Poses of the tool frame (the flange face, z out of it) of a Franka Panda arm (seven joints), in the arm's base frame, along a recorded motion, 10 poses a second.
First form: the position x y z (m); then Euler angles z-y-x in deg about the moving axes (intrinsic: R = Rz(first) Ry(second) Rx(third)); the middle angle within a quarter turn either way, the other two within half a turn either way.
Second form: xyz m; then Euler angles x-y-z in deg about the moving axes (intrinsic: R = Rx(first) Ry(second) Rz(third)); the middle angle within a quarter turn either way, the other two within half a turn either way. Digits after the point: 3 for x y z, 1 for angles.
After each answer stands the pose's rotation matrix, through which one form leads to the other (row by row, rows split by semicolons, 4 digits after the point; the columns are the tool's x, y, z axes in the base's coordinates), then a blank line. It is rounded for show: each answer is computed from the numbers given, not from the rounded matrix.
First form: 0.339 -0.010 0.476 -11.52 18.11 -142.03
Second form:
0.339 -0.010 0.476 -139.0 -6.7 20.3
0.9313 -0.3448 -0.1172; -0.1898 -0.7343 0.6518; -0.3108 -0.5848 -0.7493

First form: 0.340 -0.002 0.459 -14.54 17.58 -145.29
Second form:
0.340 -0.002 0.459 -141.9 -5.6 22.0
0.9228 -0.3729 -0.0974; -0.2393 -0.7525 0.6135; -0.3020 -0.5428 -0.7837

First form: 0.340 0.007 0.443 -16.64 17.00 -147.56
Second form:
0.340 0.007 0.443 -144.1 -4.8 23.2
0.9163 -0.3919 -0.0828; -0.2738 -0.7637 0.5846; -0.2924 -0.5130 -0.8071

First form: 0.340 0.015 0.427 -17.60 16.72 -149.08
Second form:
0.340 0.015 0.427 -145.5 -4.6 23.7
0.9129 -0.4003 -0.0799; -0.2896 -0.7730 0.5644; -0.2877 -0.4921 -0.8216

